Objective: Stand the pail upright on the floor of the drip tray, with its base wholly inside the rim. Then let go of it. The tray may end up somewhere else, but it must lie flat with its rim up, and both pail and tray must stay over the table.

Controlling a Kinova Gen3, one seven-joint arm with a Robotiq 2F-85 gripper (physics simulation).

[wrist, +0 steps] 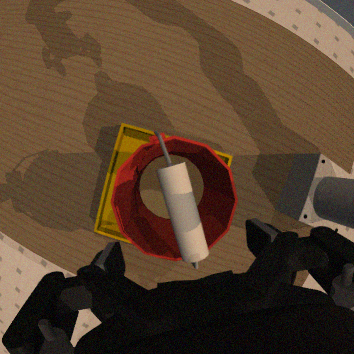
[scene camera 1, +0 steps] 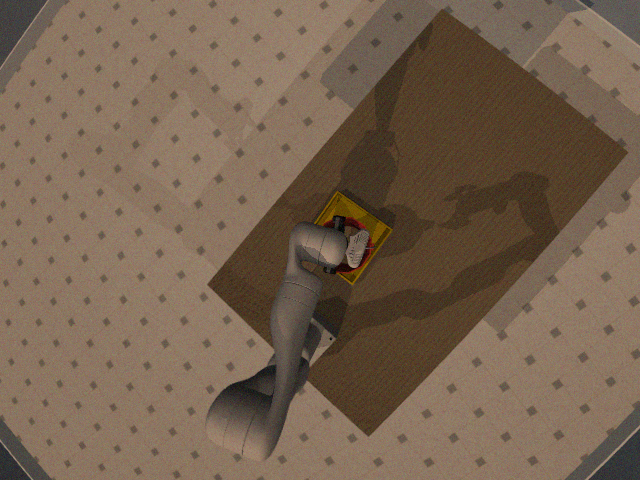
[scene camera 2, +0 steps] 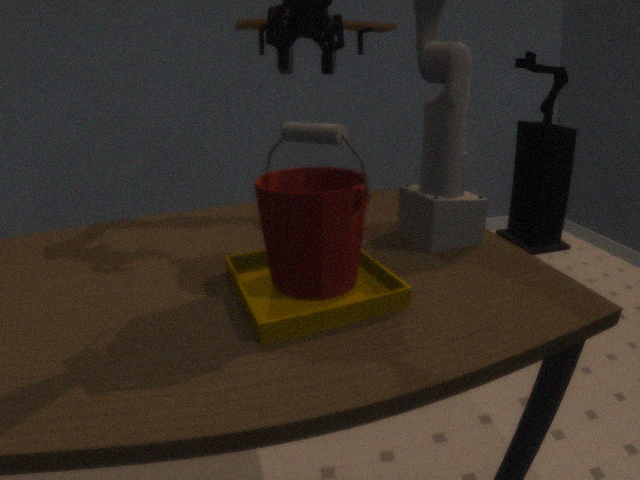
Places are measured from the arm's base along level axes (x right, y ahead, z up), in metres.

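Where they show: gripper, fingertip midpoint: (wrist: 184,245) (scene camera 2: 308,73); arm's base at its link origin: (wrist: 327,197) (scene camera 1: 307,335) (scene camera 2: 439,192).
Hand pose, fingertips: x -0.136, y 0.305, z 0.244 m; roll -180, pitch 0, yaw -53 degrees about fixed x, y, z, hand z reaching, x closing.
Each offset is from my fingertips to the top centre of the thing. Level surfaces: height alone.
The red pail (scene camera 1: 360,225) (scene camera 2: 315,237) (wrist: 215,190) stands upright on the floor of the yellow drip tray {dx -0.027, dy +0.009, dz -0.315 m} (scene camera 1: 351,206) (scene camera 2: 289,324) (wrist: 131,145). Its base looks wholly inside the rim in scene camera 2; the far side of the base is hidden. The tray lies flat on the table, rim up. The pail's white handle grip {dx +0.002, dy -0.007, dz -0.080 m} (scene camera 1: 357,248) (scene camera 2: 313,132) (wrist: 182,212) stands raised above the pail's mouth. My gripper (scene camera 2: 306,69) (wrist: 184,245) is open and empty, above the handle and apart from it. In scene camera 1 the arm partly covers pail and gripper.
The wooden table {dz -0.348 m} (scene camera 1: 465,129) (scene camera 2: 465,335) carries the tray. The robot's pale base block (scene camera 1: 325,338) (scene camera 2: 444,222) stands on it near one edge. A black pedestal (scene camera 2: 541,180) with a small arm stands behind the table. A brown shelf (scene camera 2: 374,25) is on the back wall.
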